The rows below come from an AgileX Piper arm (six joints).
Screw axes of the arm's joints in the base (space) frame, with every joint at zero. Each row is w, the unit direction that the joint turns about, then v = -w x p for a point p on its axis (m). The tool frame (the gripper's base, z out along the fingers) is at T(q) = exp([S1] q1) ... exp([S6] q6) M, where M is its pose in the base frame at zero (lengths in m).
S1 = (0, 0, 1, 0, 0, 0)
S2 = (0, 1, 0, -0.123, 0, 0)
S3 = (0, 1, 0, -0.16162, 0, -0.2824)
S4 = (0.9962, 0, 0.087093, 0, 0.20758, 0)
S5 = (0, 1, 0, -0.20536, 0, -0.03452)
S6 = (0.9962, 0, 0.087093, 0, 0.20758, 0)
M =
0.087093 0 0.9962 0.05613
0 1 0 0
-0.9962 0 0.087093 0.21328
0 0 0 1
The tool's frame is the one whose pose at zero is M.
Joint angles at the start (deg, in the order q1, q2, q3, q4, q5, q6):
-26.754 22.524 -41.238 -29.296 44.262 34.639
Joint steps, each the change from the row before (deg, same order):
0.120 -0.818 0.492 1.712 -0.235 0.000
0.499 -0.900 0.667 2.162 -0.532 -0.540
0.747 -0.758 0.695 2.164 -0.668 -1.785
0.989 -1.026 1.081 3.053 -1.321 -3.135
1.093 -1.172 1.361 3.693 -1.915 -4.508
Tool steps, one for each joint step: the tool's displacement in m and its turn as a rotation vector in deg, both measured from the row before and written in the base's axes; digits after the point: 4 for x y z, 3 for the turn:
-0.0009 0.0026 -0.0023 1.119 -1.159 0.915
-0.0001 0.0033 -0.0029 0.998 -1.100 1.746
0.0007 0.0032 -0.0029 0.120 -0.245 2.366
0.0013 0.0043 -0.0040 -0.475 -0.212 3.516
0.0017 0.0050 -0.0045 -1.331 -0.182 4.289

